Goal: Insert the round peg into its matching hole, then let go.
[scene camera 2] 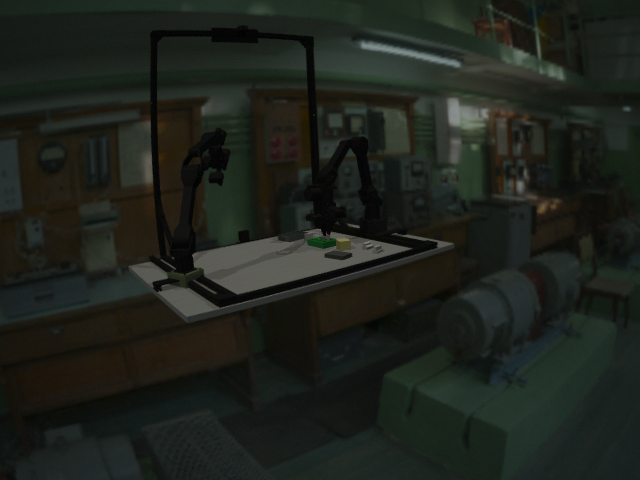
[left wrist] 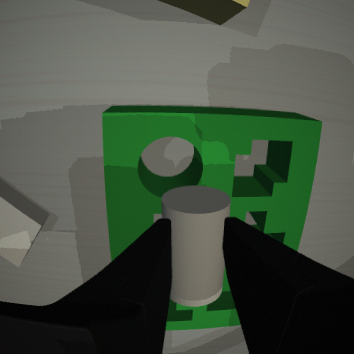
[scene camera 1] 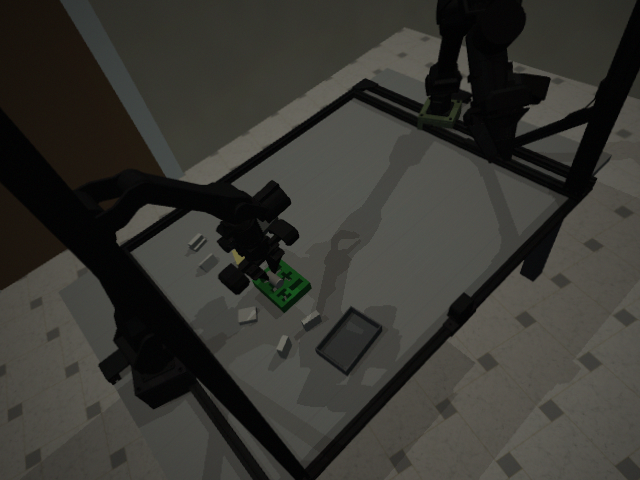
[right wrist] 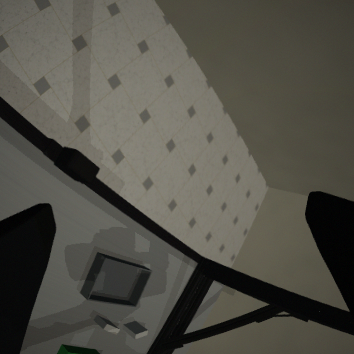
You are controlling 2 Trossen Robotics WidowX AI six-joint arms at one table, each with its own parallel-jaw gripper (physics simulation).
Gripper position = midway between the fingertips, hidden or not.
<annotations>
My right gripper (scene camera 1: pixel 499 162) is open and holds nothing. A dark tray (scene camera 1: pixel 345 344) rests on the table.
</annotations>
